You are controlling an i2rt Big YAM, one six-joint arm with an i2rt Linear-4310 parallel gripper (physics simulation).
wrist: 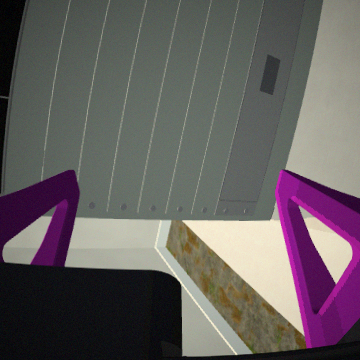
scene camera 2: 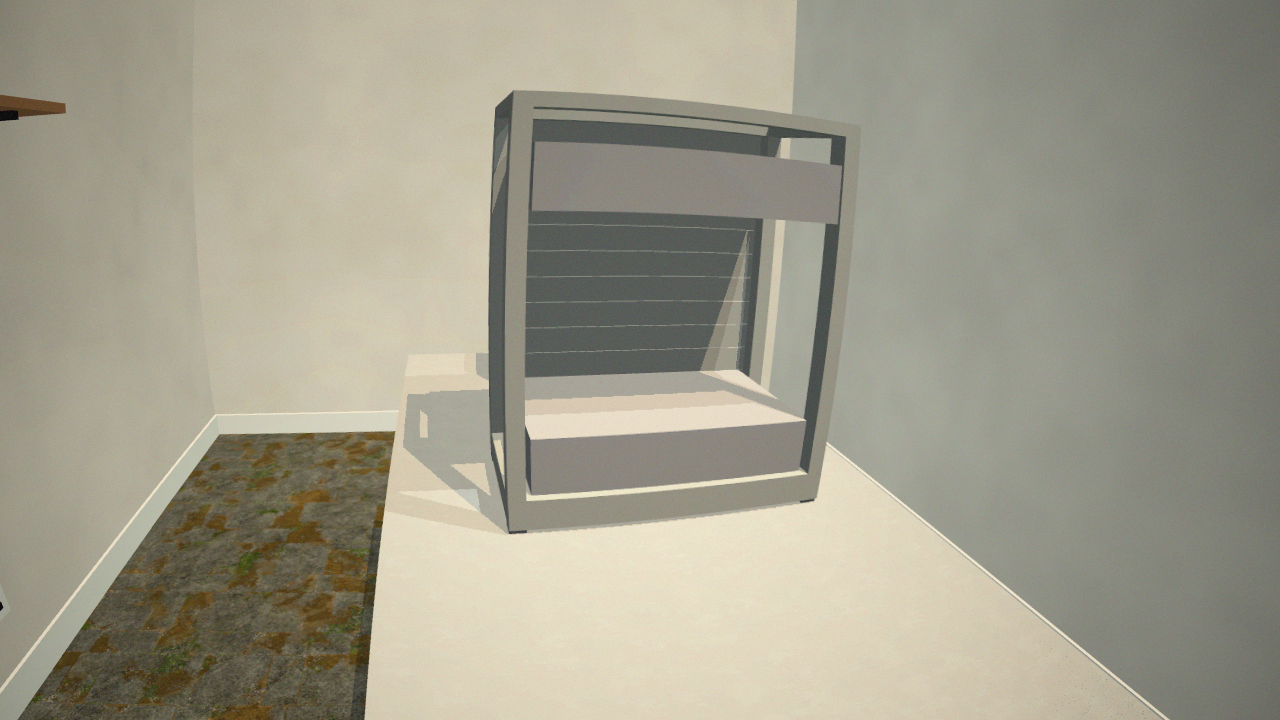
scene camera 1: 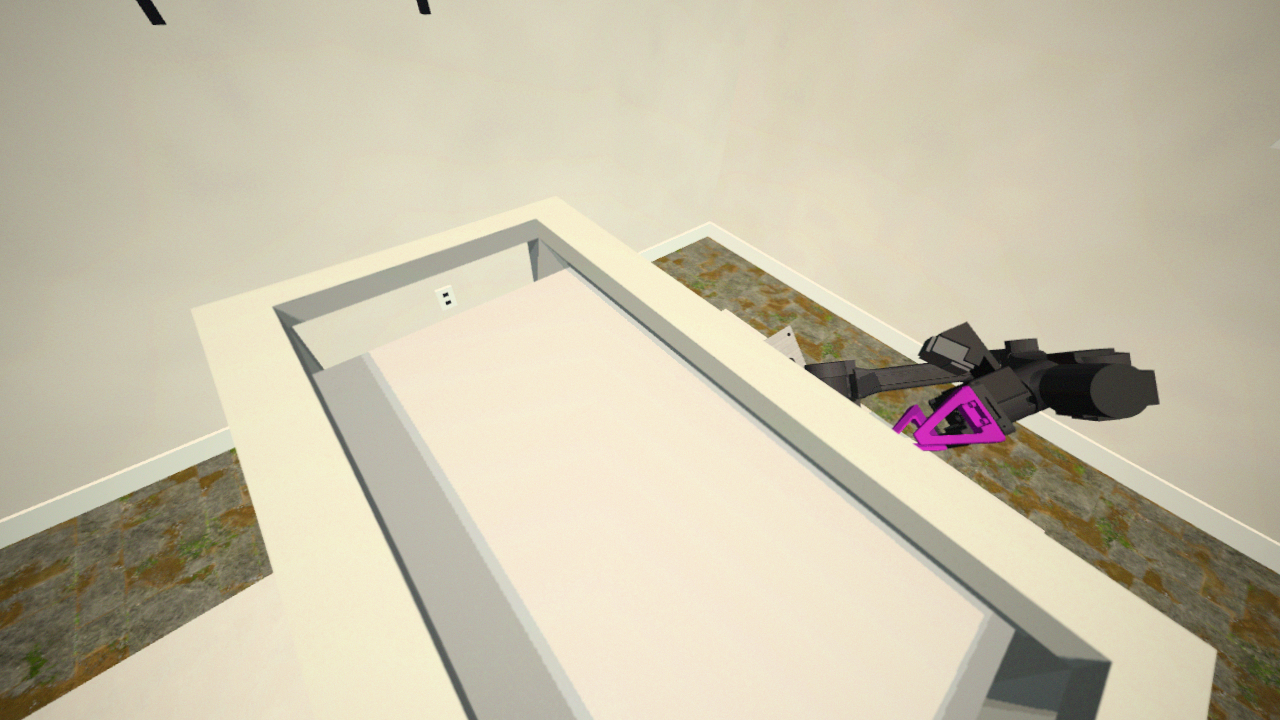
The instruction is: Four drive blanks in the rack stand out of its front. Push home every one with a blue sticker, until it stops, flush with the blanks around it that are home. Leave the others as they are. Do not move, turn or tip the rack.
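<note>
The grey rack (scene camera 1: 787,385) (scene camera 2: 516,313) (wrist: 294,100) stands upright. In the wrist view, grey flat strips (wrist: 110,100) with thin light gaps between them run across its face, with small round dots at their lower ends. A darker strip (wrist: 257,125) at the right bears a dark rectangle. I cannot tell which blanks stand out, and no blue sticker shows. My gripper (scene camera 1: 907,433) (wrist: 176,180) is open and empty, with its magenta fingers wide apart before this face. In scene camera 1 it is beside the rack's right side; it does not show in scene camera 2.
Two plain box-like blocks, an upper one (scene camera 2: 684,180) and a lower one (scene camera 2: 666,458), sit inside the rack's open side. The rack stands on a pale table (scene camera 2: 680,617). Walls rise beyond the table, and a brown shelf (scene camera 2: 31,104) is at the far left.
</note>
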